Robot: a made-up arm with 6 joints. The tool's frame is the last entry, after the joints.
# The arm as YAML. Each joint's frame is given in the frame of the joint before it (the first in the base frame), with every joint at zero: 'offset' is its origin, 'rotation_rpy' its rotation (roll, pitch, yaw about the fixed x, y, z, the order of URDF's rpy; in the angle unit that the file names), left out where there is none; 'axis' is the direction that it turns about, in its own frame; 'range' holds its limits. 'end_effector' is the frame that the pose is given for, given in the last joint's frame.
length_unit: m
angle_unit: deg
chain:
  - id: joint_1
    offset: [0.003, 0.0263, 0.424]
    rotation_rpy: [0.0, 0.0, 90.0]
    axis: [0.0, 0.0, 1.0]
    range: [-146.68, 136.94]
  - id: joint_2
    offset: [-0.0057, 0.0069, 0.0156]
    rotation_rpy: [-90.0, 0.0, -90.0]
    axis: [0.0, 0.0, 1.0]
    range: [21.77, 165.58]
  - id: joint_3
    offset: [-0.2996, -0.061, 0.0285]
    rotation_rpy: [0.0, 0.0, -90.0]
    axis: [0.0, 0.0, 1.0]
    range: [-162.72, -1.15]
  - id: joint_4
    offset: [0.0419, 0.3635, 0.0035]
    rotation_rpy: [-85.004, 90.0, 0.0]
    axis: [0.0, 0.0, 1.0]
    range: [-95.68, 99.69]
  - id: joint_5
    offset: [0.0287, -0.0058, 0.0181]
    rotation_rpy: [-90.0, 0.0, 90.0]
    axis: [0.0, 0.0, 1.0]
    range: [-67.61, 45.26]
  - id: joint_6
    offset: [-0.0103, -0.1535, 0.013]
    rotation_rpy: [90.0, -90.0, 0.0]
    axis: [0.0, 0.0, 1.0]
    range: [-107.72, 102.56]
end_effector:
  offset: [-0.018, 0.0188, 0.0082]
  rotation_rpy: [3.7, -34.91, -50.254]
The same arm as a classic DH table. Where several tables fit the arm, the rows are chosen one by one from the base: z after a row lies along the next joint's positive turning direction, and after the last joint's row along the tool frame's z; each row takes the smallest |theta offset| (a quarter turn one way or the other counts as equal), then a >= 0, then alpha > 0; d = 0 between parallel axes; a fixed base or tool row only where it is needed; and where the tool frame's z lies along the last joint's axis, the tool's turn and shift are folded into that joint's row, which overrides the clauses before.
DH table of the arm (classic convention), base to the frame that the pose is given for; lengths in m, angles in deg. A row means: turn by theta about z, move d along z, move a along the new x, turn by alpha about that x. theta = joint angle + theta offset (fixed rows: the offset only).
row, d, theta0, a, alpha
base (fixed), 0, 83.49, 0.0265, 0
joint_1, 0.4396, -83.49, -0.0069, -90
joint_2, 0, 11.51, -0.3057, 0
joint_3, 0.0263, 73.49, -0.0101, 90
joint_4, 0.3839, 0, -0.0058, -90
joint_5, -0.0157, 0, -0.0103, 90
joint_6, 0.1247, -43.81, -0.0011, 35.08
tool (fixed), 0.0452, 84.72, 0, 0
Joint limits (deg, base to tool): -146.68..136.94 21.77..165.58 -162.72..-1.15 -95.68..99.69 -67.61..45.26 -107.72..102.56

